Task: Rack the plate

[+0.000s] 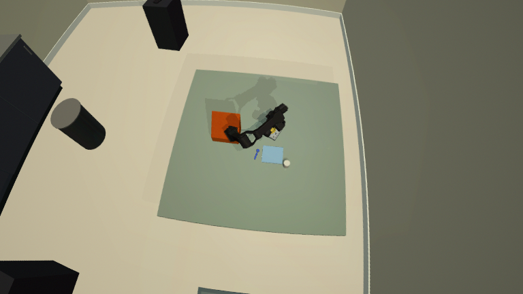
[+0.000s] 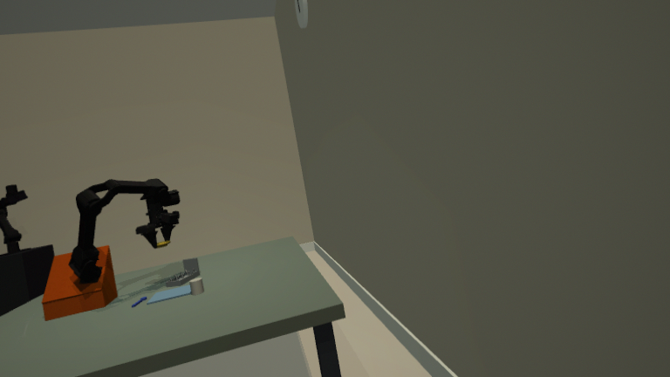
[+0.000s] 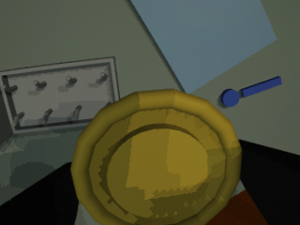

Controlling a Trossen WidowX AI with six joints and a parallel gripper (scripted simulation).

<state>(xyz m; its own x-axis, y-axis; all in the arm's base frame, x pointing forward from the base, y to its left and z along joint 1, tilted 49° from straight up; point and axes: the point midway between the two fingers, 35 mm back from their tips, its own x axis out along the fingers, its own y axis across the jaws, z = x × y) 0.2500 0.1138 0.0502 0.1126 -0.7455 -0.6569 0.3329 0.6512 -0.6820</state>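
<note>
The grey dish rack lies 15 cm below my gripper tip, 9 cm to the left of it and 3 cm ahead of it. From my gripper tip the other things lie so: yellow plate (1 cm above); blue spoon (17 cm below, 12 cm to the right, 7 cm behind); white cup (16 cm to the right, 16 cm ahead, 15 cm below).
</note>
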